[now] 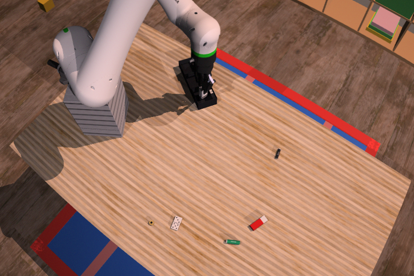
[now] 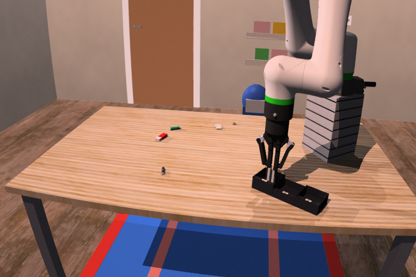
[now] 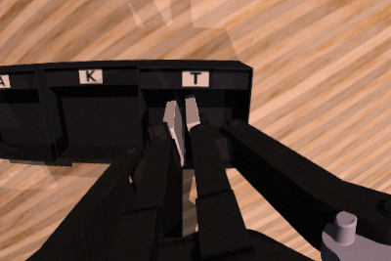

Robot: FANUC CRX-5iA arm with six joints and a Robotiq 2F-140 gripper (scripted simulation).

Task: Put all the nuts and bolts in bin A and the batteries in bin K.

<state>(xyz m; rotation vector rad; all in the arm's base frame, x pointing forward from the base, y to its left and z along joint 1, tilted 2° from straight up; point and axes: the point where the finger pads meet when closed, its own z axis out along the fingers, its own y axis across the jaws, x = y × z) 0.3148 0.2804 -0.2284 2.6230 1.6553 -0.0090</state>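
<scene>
Right now the three joined black bins is 60 mm behind my hand, 50 mm to the left of it and 30 mm below it. From my hand the other things lie so: dark battery: 390 mm ahead, 100 mm to the right, 50 mm below; then white domino: 170 mm ahead, 530 mm to the right, 40 mm below; then brass nut: 90 mm ahead, 570 mm to the right, 50 mm below.
</scene>
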